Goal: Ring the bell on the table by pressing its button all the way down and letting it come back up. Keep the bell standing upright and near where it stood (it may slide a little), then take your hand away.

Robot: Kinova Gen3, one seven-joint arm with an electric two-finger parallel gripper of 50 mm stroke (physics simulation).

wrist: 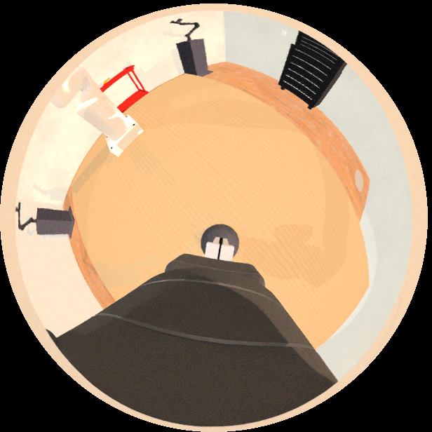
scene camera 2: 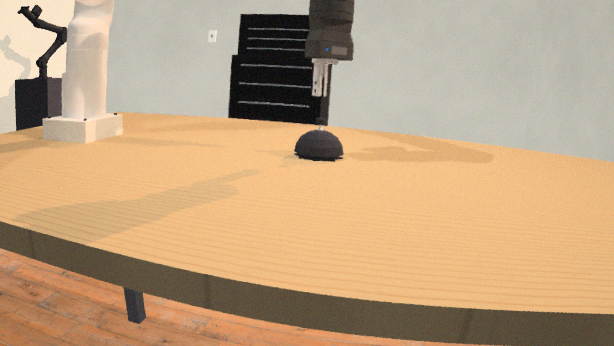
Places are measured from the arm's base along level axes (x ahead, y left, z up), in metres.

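Pixels of known places: gripper, fingertip midpoint: (scene camera 2: 319, 96); arm's base at its link origin: (scene camera 2: 85, 116).
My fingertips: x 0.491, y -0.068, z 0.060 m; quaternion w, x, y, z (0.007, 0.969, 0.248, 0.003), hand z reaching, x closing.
Observation:
Ahead of a thing's pixels: the offset from my fingertips to its middle. "*": to the spot under its first point. Level surfaces: height alone.
The bell {0.006 m ahead, 0.011 m right, 0.071 m down} (scene camera 2: 319, 146) (wrist: 220, 230) is a dark dome standing upright on the wooden table {0.104 m down} (scene camera 2: 380, 225) (wrist: 200, 165). Its small silver button {* 0.007 m ahead, 0.014 m right, 0.054 m down} (scene camera 2: 321, 128) shows on top in the scene view; in the wrist view the fingers hide it. My gripper (scene camera 2: 322, 122) (wrist: 219, 245) is shut with nothing between its fingers. It points straight down over the middle of the bell, with its dark fingertips right at the top of the button. Whether they touch it I cannot tell.
The white arm base (scene camera 2: 83, 128) (wrist: 125, 142) stands on the table at the left. Beyond the table are a black drawer cabinet (scene camera 2: 272, 75) (wrist: 311, 70), a red frame (wrist: 132, 101) and dark pedestals (wrist: 193, 57) (wrist: 54, 221) with small arms.

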